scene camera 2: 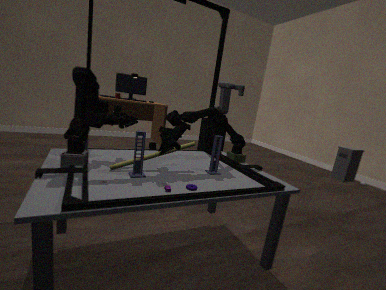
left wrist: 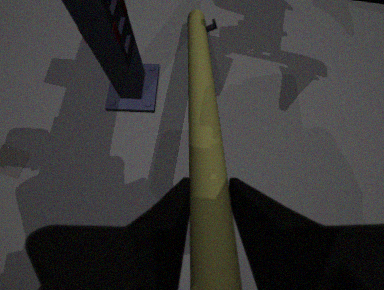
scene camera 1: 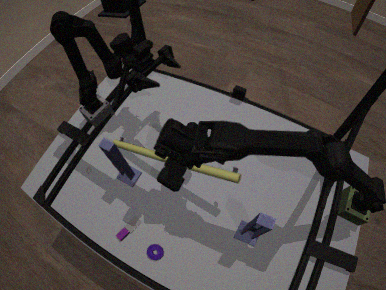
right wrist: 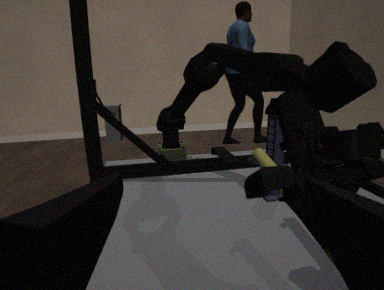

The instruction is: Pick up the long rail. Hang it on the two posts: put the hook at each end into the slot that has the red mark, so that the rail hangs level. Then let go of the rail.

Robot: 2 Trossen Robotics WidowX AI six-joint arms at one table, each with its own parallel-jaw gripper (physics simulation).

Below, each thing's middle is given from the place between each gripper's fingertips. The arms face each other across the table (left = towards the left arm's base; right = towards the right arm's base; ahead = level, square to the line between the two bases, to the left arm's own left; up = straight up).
My right gripper is now 18 cm short of the long yellow rail (scene camera 1: 233, 176), 6 cm to the right of it and 15 cm above it.
My left hand is 2 cm to the left of the long yellow rail, 1 cm past it and 1 cm above it.
